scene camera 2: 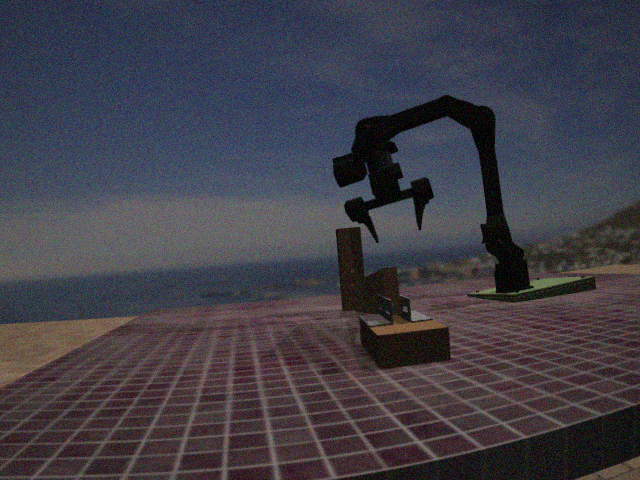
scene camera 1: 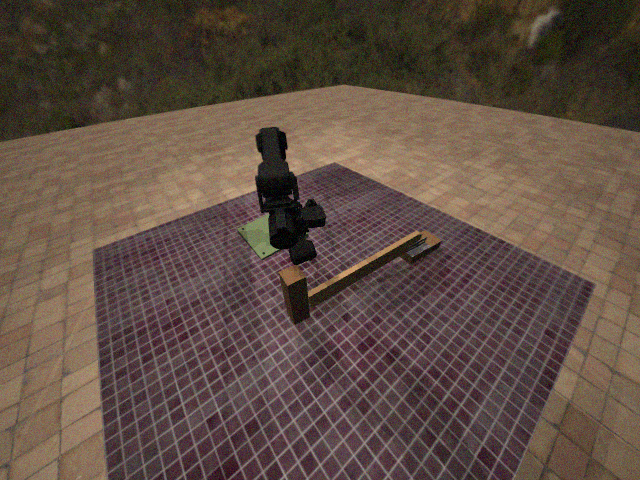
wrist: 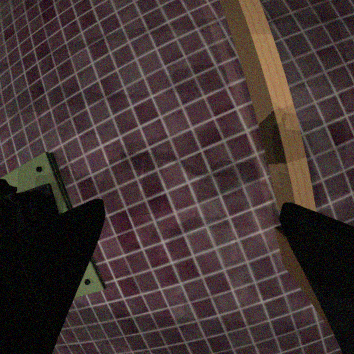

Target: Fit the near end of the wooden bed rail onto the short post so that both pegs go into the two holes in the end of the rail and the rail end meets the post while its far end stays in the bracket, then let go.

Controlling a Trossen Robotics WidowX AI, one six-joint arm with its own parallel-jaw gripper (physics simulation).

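Frame: origin at the arm's base, x back, y right, z up, level; metres.
Where they show: gripper, between the fingertips: [scene camera 2: 398, 236] [wrist: 194, 209]; arm's base, origin of its link: [scene camera 2: 514, 290] [wrist: 38, 209].
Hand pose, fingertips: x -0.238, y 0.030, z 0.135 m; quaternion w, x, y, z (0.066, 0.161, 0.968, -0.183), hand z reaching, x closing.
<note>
Each offset is from my fingertips to the top centre of the thing. "*": to the spot under its first point. Level surfaces: height alone.
The wooden rail [scene camera 1: 361, 270] [scene camera 2: 387, 284] [wrist: 280, 75] runs from the short post {* dx -0.119, dy +0.103, dz -0.021 m} [scene camera 1: 295, 295] [scene camera 2: 350, 268] to the bracket block {dx -0.092, dy -0.411, dz -0.115 m} [scene camera 1: 431, 240] [scene camera 2: 413, 345]. Its far end sits between the upright metal plates of the bracket. Its near end is beside the post, which stands upright. The pegs and holes do not show, and I cannot tell whether the rail end meets the post. My gripper [scene camera 2: 398, 235] [wrist: 194, 209] is open and empty, pointing down above the rail's level. In the wrist view, the rail passes behind the right finger, off to one side of the finger gap.
The green base plate [scene camera 1: 254, 236] [scene camera 2: 563, 286] [wrist: 30, 172] carries the arm and lies behind the post in scene camera 1. A brown strip {* dx -0.069, dy +0.105, dz -0.087 m} [wrist: 301, 280] shows beside the right finger in the wrist view. The purple tiled mat {dz -0.151 m} [scene camera 1: 217, 361] [scene camera 2: 232, 387] lies under everything.
</note>
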